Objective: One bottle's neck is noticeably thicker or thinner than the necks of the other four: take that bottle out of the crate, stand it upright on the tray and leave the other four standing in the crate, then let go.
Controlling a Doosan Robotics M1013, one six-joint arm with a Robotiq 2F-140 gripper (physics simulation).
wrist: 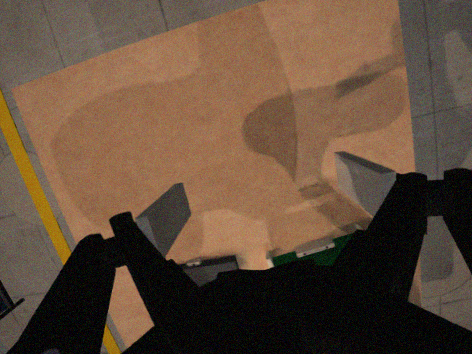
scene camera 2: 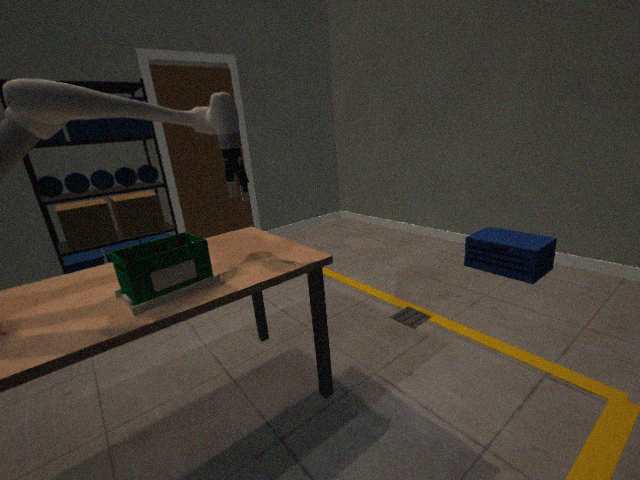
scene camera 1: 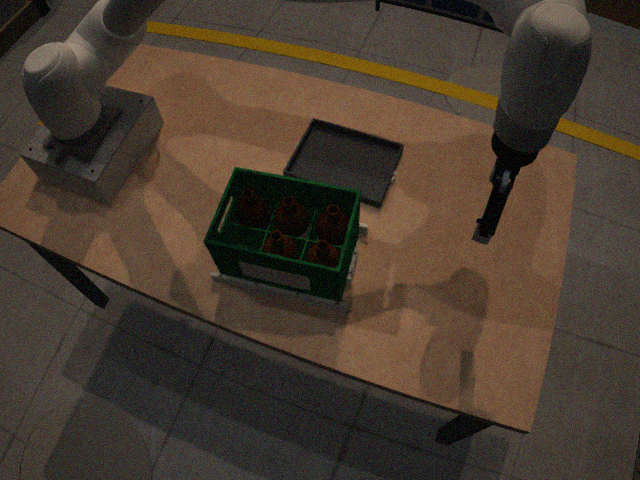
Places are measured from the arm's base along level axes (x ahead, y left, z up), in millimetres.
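Pixels of known places: gripper, fingertip midpoint: (wrist: 259,185) (scene camera 2: 239,198); arm's base at its link origin: (scene camera 1: 83,129).
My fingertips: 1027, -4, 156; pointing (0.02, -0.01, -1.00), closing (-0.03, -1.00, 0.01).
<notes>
For each thing: its middle in the pictures, then the offset to it from my fingertips, as dx, dy, dz. Level surfaces: height alone.
- green crate at the middle of its body: (scene camera 1: 287,236) (wrist: 342,325) (scene camera 2: 164,268) -374, -93, -180
- dark grey tray at the middle of its body: (scene camera 1: 344,160) (wrist: 208,309) -350, +194, -255
- wooden table at its surface level: dz -268
The green crate (scene camera 1: 326,283) (scene camera 2: 140,284) (wrist: 327,256) stands on the table with brown bottles upright in its cells. Three are in the back row, left (scene camera 1: 253,210), middle (scene camera 1: 290,218) and right (scene camera 1: 331,226); two are in the front row, middle (scene camera 1: 280,245) and right (scene camera 1: 323,253). The front left cell is empty. The image is too dark and grainy to tell which neck differs. The dark grey tray (scene camera 1: 346,157) (wrist: 212,267) lies empty behind the crate. My gripper (scene camera 1: 482,236) (scene camera 2: 238,193) (wrist: 259,185) is open and empty, high above the table, right of crate and tray.
Light strips (scene camera 1: 248,284) lie along the crate's base. The arm's grey base block (scene camera 1: 129,155) stands at the table's left end. The wooden table (scene camera 1: 454,206) (scene camera 2: 67,304) (wrist: 150,135) carries them all. A shelf rack (scene camera 2: 46,222) and a blue stack (scene camera 2: 509,255) stand away from the table.
</notes>
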